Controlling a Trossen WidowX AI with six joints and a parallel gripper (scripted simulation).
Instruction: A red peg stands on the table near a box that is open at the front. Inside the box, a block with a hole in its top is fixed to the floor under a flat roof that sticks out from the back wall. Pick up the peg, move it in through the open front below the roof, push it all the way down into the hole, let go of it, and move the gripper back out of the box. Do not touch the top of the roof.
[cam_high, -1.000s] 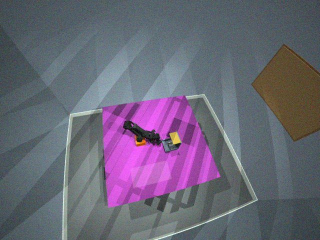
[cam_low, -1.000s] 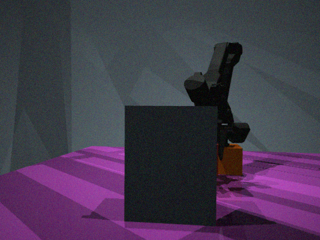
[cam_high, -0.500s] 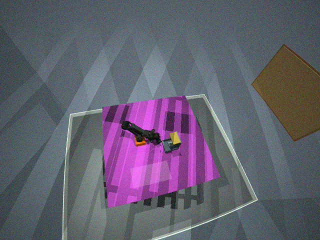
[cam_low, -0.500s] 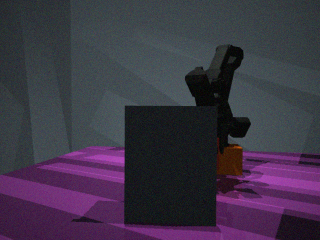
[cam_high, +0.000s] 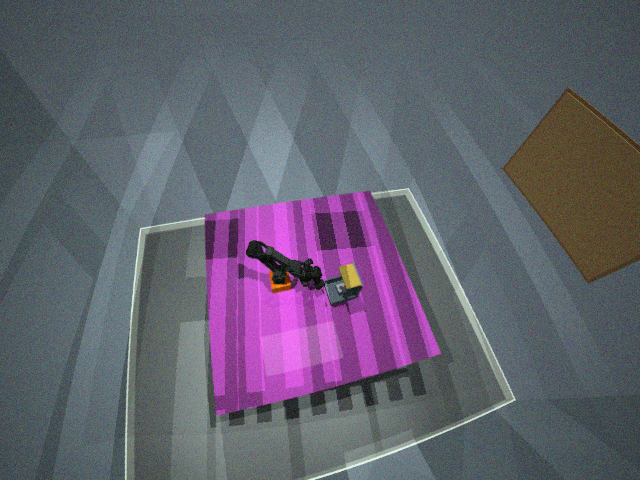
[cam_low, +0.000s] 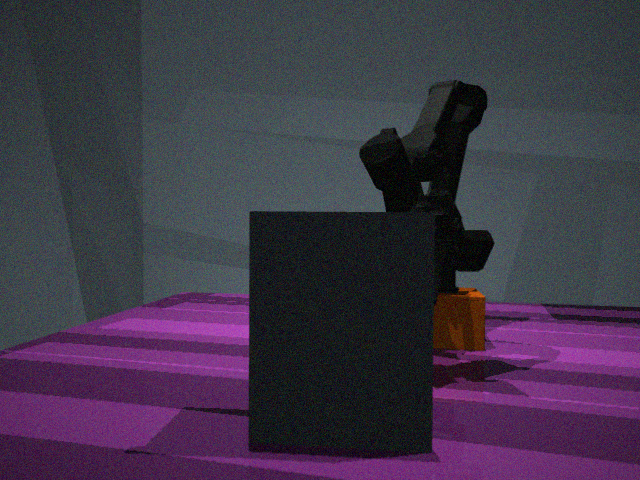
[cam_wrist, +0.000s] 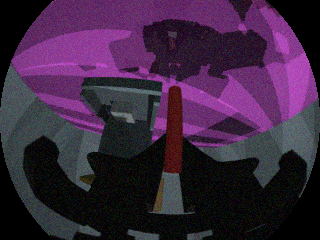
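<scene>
My gripper tip is 19 cm short of the dark back wall, 6 cm to the left of it and 1 cm below it. Round my gripper tip: yellow roof 14 cm ahead, 7 cm to the right, 10 cm above; then red peg 2 cm behind, 1 cm to the right, 1 cm below.
</scene>
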